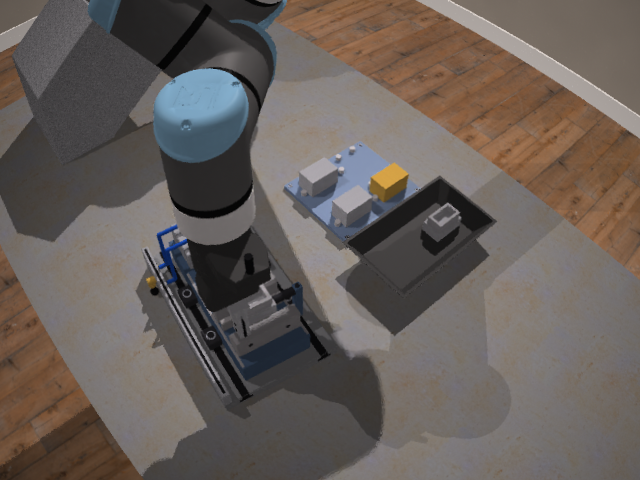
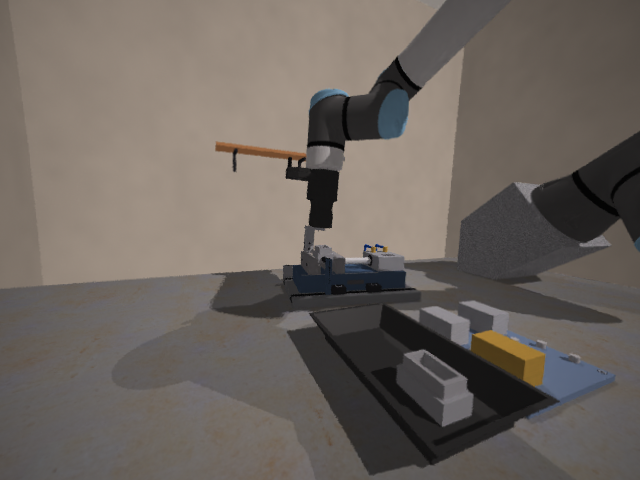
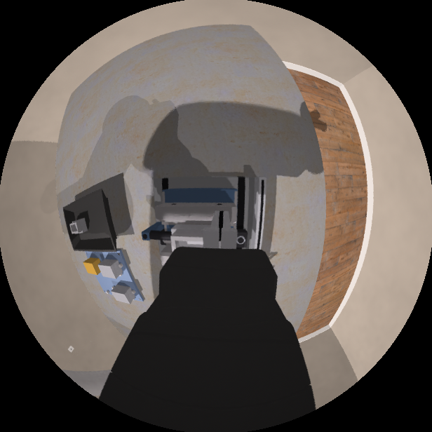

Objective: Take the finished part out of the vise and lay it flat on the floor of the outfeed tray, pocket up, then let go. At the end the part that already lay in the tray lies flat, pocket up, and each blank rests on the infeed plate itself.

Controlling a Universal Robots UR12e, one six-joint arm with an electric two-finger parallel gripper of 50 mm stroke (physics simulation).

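Places are measured from the arm's base along level axes (x right, y back, z down), in metres.
Where they show: gripper, fingertip midpoint: [image 1: 242, 331] [image 2: 308, 251]; arm's base at its link origin: [image 2: 561, 213].
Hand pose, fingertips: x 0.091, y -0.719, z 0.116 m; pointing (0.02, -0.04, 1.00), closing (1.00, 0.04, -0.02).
Observation:
Each offset is from my fingertips to the centre of the thing. "spot": to the spot under its first point.
My gripper [image 1: 239, 327] [image 2: 309, 242] [image 3: 221, 219] points down at the vise @(dx -0.030, dy +0.094, dz +0.047 m) [image 1: 276, 356] [image 2: 310, 281] [image 3: 200, 195]; its fingers are together with nothing between them. A light grey part with a recess @(dx -0.031, dy +0.029, dz -0.001 m) [image 1: 260, 307] [image 3: 189, 233] seems to sit at the vise jaws, beside the fingers; it is partly hidden. In the outfeed tray [image 1: 398, 289] [image 2: 356, 379] [image 3: 107, 215] a grey part @(dx -0.406, dy +0.035, dz +0.067 m) [image 1: 439, 229] [image 2: 431, 390] lies flat, pocket up. Two grey blanks @(dx -0.285, dy +0.238, dz +0.071 m) [image 1: 317, 177] @(dx -0.295, dy +0.149, dz +0.071 m) [image 1: 352, 205] and a yellow block @(dx -0.385, dy +0.159, dz +0.071 m) [image 1: 388, 181] [image 2: 506, 356] [image 3: 91, 266] stand on the infeed plate @(dx -0.335, dy +0.195, dz +0.093 m) [image 1: 361, 160] [image 2: 578, 379].
Small light pegs @(spot: dx -0.351, dy +0.269, dz +0.081 m) [image 1: 338, 157] stand on the infeed plate. The tray's walls rise beside that plate. Black rails and a long light rail @(dx +0.058, dy +0.097, dz +0.062 m) [image 1: 180, 320] flank the vise. Blue bent tubes @(spot: dx +0.029, dy +0.173, dz -0.013 m) [image 1: 168, 248] rise at its far end. A large grey block [image 1: 87, 87] stands near the arm's base.

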